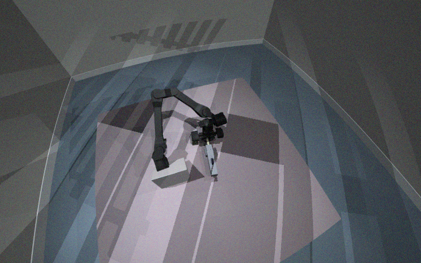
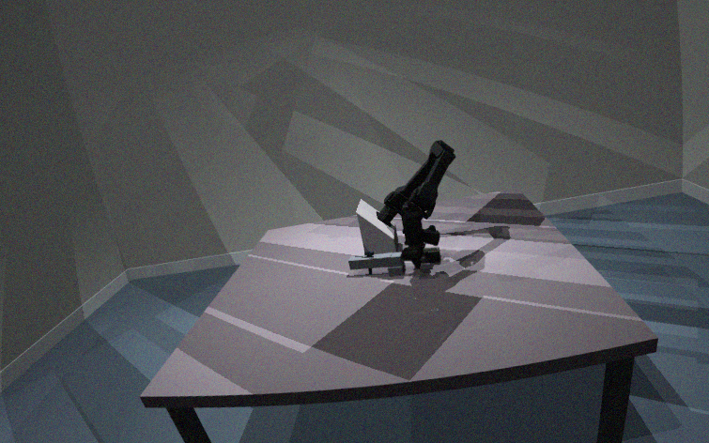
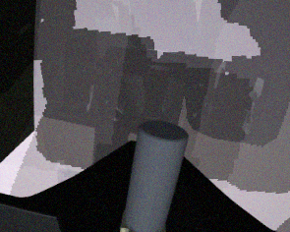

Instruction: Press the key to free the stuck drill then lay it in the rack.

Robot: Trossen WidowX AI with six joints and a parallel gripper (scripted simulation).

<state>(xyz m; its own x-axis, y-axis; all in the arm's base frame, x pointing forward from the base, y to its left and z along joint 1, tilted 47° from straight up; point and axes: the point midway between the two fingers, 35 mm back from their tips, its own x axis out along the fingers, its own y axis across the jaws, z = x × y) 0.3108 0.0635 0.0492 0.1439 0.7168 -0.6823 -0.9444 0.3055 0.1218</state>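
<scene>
Now: gripper tip 10 mm past the yellowish key, 40 mm to the left of it and 30 mm below it. Round my gripper tip: grey bar (40 mm behind, 130 mm to the right, 30 mm above); rack (60 mm behind, 50 mm to the left, 10 mm above); small dark piece (50 mm behind, 160 mm to the right, 40 mm above).
</scene>
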